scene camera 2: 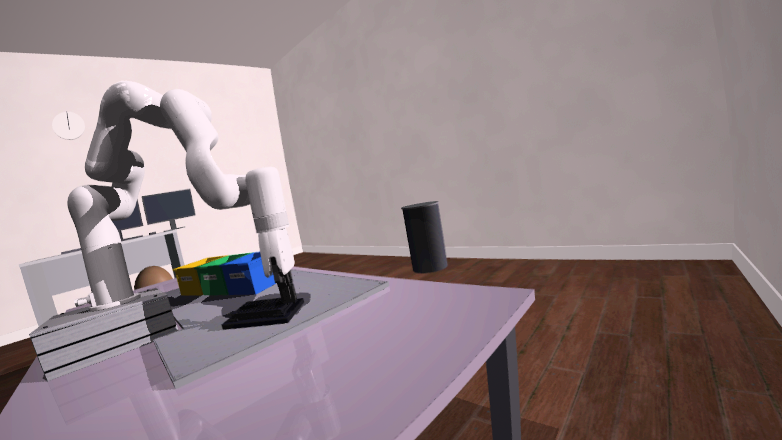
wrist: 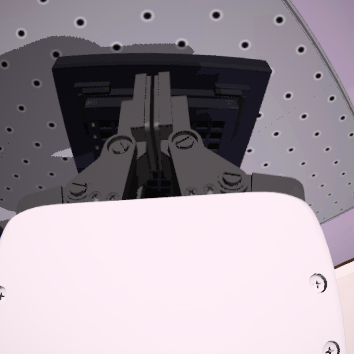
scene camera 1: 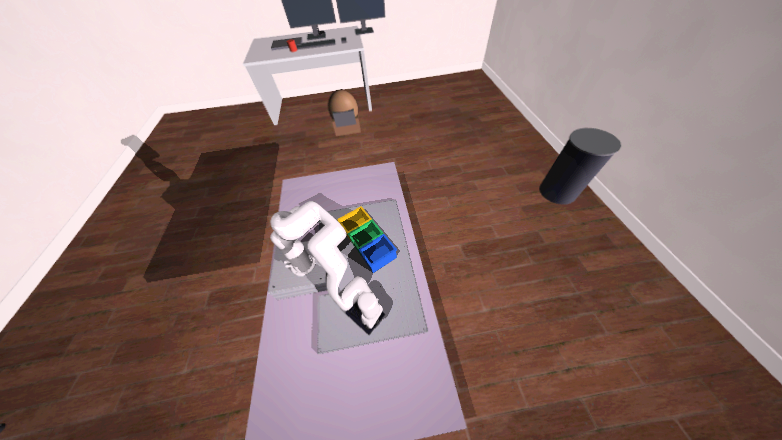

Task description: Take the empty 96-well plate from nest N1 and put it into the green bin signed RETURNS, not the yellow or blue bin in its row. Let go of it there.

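Where they show: gripper, fingertip midpoint: [scene camera 2: 290, 301] [wrist: 155, 95] [scene camera 1: 375, 321]; arm's base at its link origin: [scene camera 2: 116, 303] [scene camera 1: 303, 265].
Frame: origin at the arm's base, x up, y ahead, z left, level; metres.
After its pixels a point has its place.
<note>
My gripper [scene camera 2: 288, 298] @[x -0.057, y 0.374, z -0.303 m] [wrist: 155, 95] @[x -0.057, y 0.374, z -0.303 m] is shut, its two fingertips pressed together with nothing between them. They are low over the black 96-well plate [scene camera 2: 255, 307] @[x -0.057, y 0.305, z -0.256 m] [wrist: 215, 131] @[x -0.057, y 0.333, z -0.312 m], within its outline in the wrist view; whether they touch it I cannot tell. The plate lies flat in the black nest N1 [scene camera 2: 259, 323] @[x -0.076, y 0.290, z -0.313 m] [wrist: 220, 62] @[x -0.073, y 0.360, z -0.337 m]. The fingers and gripper body hide the plate's middle and near part in the wrist view. The green bin [scene camera 1: 365, 235] @[x -0.076, y 0.324, z 0.206 m] [scene camera 2: 212, 279] @[x -0.029, y 0.273, z 0.108 m] stands between the yellow bin [scene camera 1: 356, 220] @[x -0.070, y 0.267, z 0.324 m] [scene camera 2: 189, 280] @[x -0.028, y 0.210, z 0.216 m] and the blue bin [scene camera 1: 378, 262] @[x -0.008, y 0.403, z -0.018 m] [scene camera 2: 244, 279] @[x -0.034, y 0.349, z -0.017 m]. Their labels are too small to read.
The nest and bins stand on a grey perforated board [scene camera 1: 336, 334] @[x -0.083, y 0.181, z -0.341 m] [scene camera 2: 333, 284] @[x -0.083, y 0.540, z -0.217 m] [wrist: 280, 50] @[x -0.083, y 0.340, z -0.369 m] on the lilac table [scene camera 1: 349, 394] @[x -0.096, y 0.251, z -0.578 m] [scene camera 2: 448, 311] @[x -0.096, y 0.563, z -0.604 m]. The arm's grey base block [scene camera 2: 98, 336] @[x -0.039, y -0.037, z -0.129 m] stands beside the board. A dark cylinder [scene camera 1: 574, 169] [scene camera 2: 424, 240] is away from the table.
</note>
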